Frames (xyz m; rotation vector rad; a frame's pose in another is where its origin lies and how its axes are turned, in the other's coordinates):
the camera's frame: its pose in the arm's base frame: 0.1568 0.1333 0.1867 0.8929 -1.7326 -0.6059
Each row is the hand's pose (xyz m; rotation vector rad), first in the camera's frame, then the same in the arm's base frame.
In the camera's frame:
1: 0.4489 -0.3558 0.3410 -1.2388 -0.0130 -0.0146
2: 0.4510 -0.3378 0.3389 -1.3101 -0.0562 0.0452
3: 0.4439 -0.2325 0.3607 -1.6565 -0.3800 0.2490
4: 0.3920 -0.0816 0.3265 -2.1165 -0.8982 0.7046
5: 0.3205 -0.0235 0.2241 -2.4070 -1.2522 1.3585
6: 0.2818 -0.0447 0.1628 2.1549 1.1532 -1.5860
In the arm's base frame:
1: -0.1463 -0.4471 0.0618 0.0079 -1.0117 -1.4436
2: -0.1497 -0.4381 0.0772 -0.1027 -1.0102 -1.4668
3: -0.1980 -0.3703 0.1457 -0.6231 -0.9983 -1.6747
4: -0.1981 -0.2382 0.2415 -1.5334 -0.8893 -1.7742
5: -0.1047 -0.1437 0.2781 -2.3769 -0.6377 -1.4650
6: -0.0342 -0.1237 0.2600 -2.7657 -0.4191 -1.1056

